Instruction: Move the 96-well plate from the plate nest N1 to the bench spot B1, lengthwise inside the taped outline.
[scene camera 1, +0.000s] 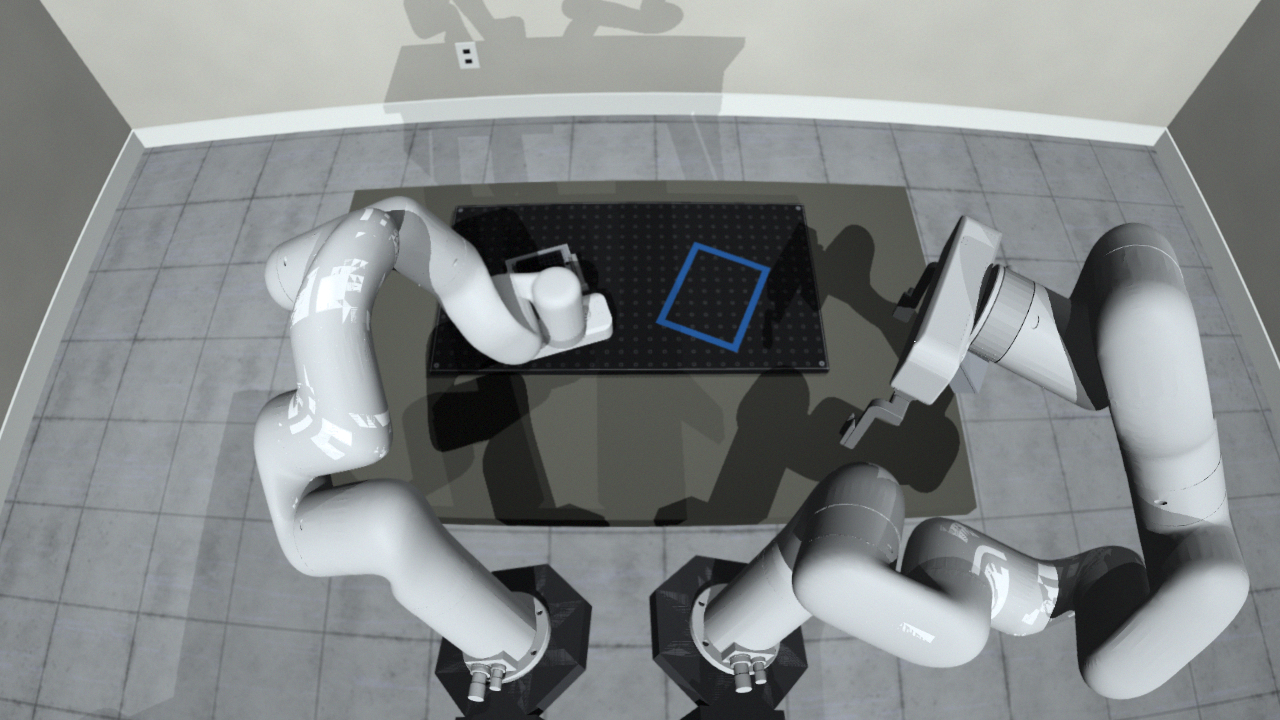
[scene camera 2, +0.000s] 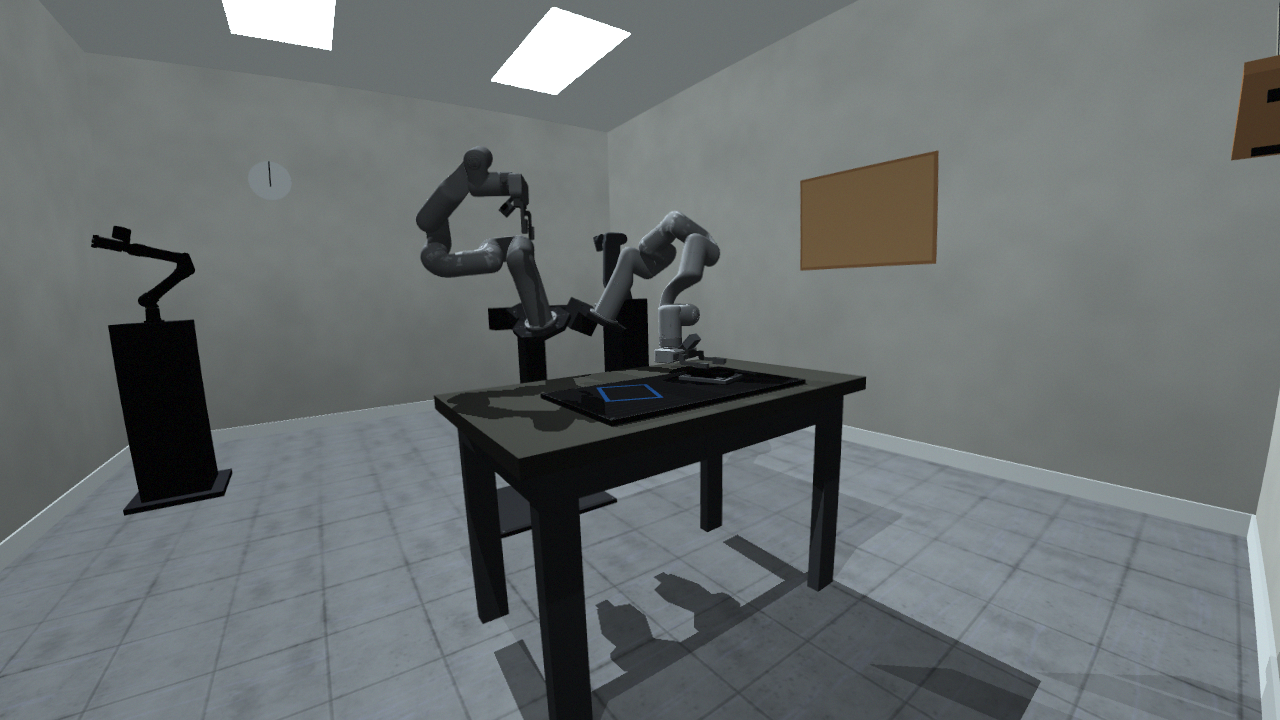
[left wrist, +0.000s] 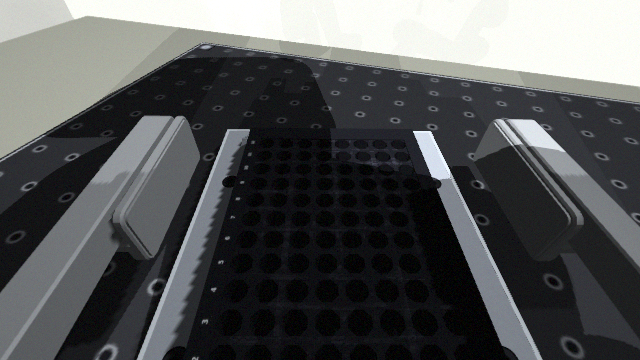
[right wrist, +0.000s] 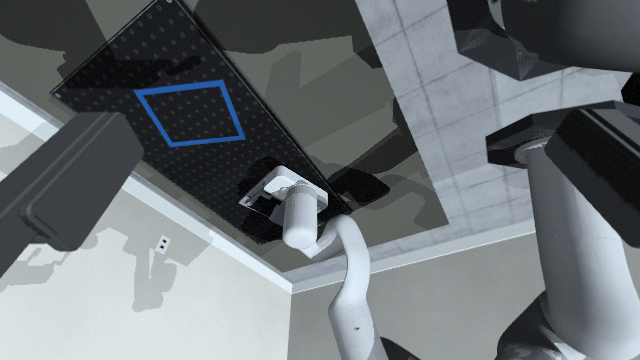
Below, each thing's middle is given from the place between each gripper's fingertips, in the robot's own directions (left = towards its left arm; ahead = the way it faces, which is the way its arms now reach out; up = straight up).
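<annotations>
Grey plate nest N1 (left wrist: 174, 324) sits 4 cm below my left hand; that hand is 3 cm above the black 96-well plate (left wrist: 332, 236).
Relative to my right hand, grey plate nest N1 is 43 cm ahead, 39 cm to the left and 48 cm below, and the black 96-well plate is 43 cm ahead, 39 cm to the left and 47 cm below.
</annotations>
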